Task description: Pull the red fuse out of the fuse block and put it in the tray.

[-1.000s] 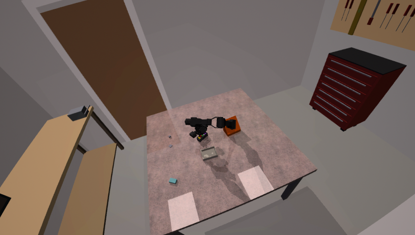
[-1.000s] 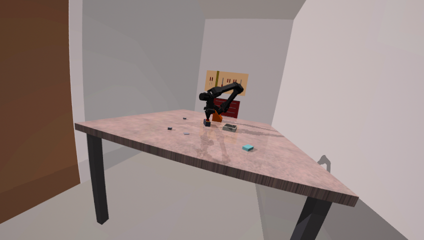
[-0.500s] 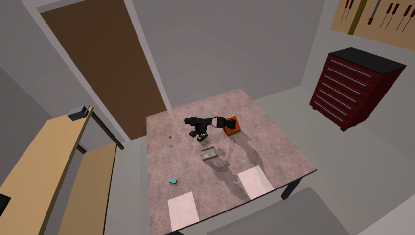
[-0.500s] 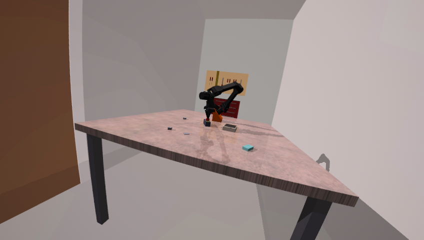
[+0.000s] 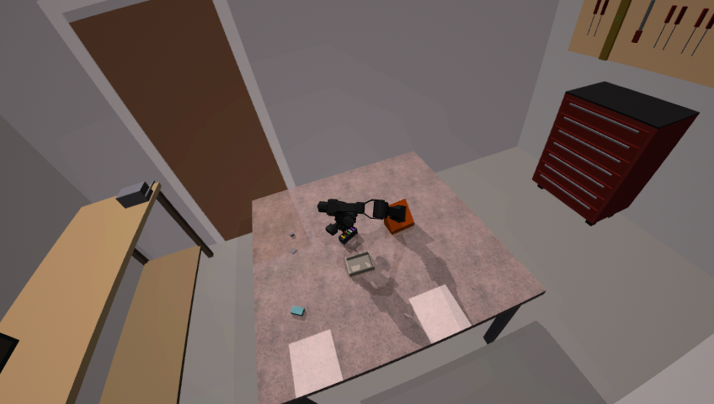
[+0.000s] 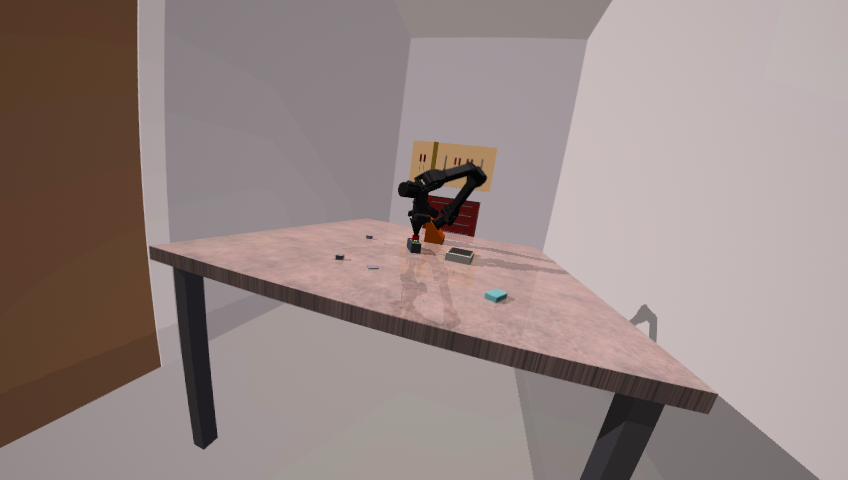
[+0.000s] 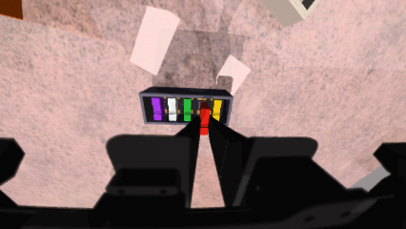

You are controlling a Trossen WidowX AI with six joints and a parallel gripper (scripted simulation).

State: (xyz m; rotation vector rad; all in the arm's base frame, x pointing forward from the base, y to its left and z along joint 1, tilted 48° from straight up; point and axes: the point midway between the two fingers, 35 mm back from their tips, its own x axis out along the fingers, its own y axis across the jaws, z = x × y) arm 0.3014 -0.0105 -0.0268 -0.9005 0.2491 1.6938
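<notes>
Right now the grey tray is 200 mm to the left of my gripper tip, 60 mm below it and 10 mm behind it. From my gripper tip the other things lie so: teal block 340 mm ahead, 320 mm to the left, 60 mm below; then red fuse 10 mm below.
</notes>
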